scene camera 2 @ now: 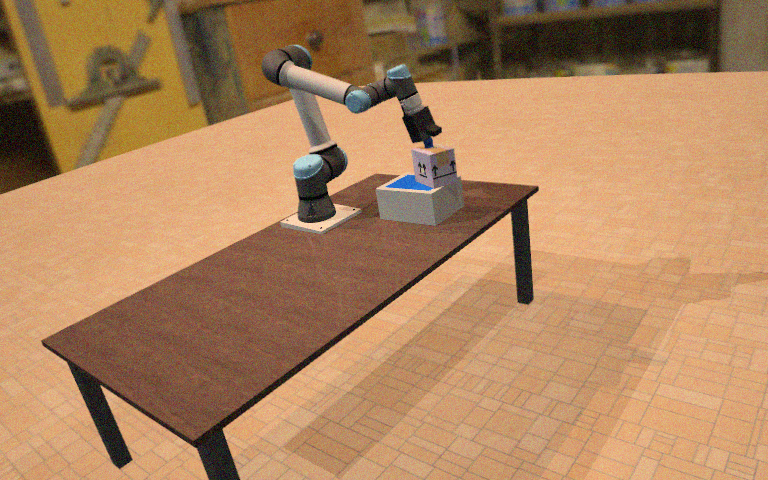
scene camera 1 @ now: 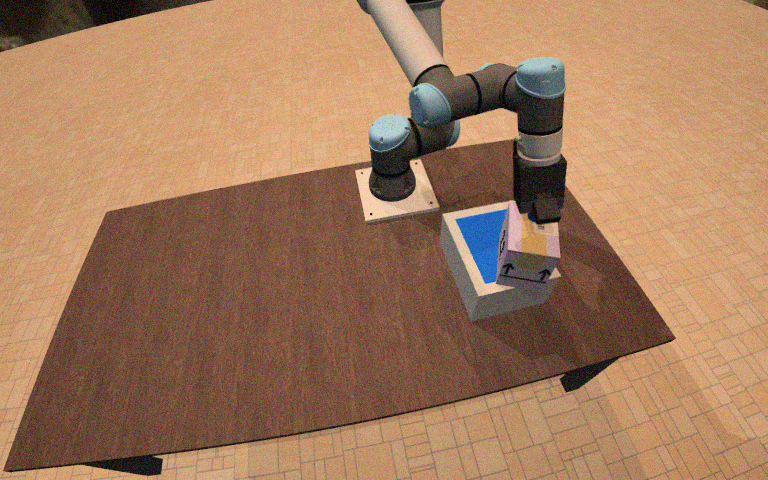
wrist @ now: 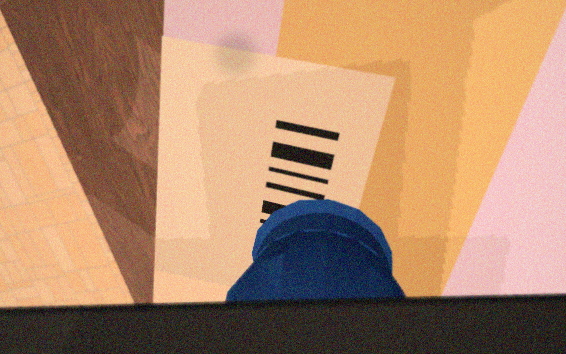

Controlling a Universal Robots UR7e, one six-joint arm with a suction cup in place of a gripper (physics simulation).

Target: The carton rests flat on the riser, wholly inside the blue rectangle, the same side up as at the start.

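Observation:
The carton is pale pink with tan tape, a barcode label on top and black arrows pointing up on its sides. It is upright or nearly so, turned relative to the riser, over its right part in scene camera 1. Whether its base touches the riser is unclear. The filled blue rectangle shows left of the carton; its right side is hidden. My gripper, a blue suction cup, is on the carton's top. The tool leans in scene camera 2.
The brown table carries the riser and the robot's pale base plate. The base plate is left of the riser in scene camera 1. The table's right edge lies beyond the riser.

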